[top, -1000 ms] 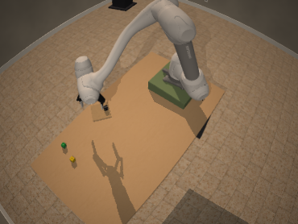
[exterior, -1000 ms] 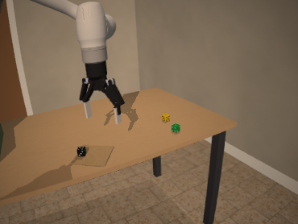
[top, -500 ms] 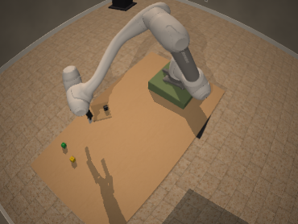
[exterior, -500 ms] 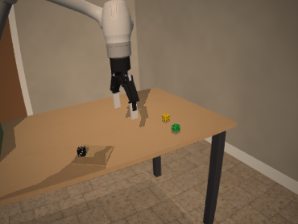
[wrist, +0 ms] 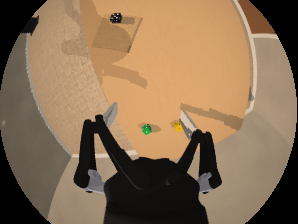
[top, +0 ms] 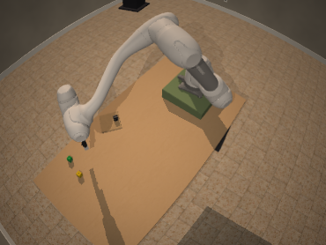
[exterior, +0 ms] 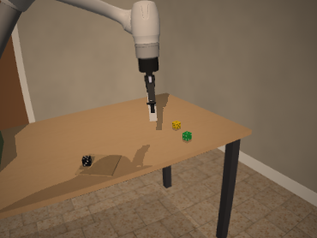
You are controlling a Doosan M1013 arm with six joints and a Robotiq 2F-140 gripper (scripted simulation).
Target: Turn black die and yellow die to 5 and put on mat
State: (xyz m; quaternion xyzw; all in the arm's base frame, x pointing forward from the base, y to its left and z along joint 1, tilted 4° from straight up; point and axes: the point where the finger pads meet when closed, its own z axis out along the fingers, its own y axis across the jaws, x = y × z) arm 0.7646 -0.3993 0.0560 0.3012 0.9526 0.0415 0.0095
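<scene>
Right now the yellow die is 18 cm ahead of my hand, 5 cm to the left of it and 13 cm below it. From my hand the other things lie so: black die 29 cm behind, 3 cm to the left, 12 cm below; mat 26 cm behind, 1 cm to the left, 14 cm below; green die 12 cm ahead, 7 cm to the right, 13 cm below.
</scene>
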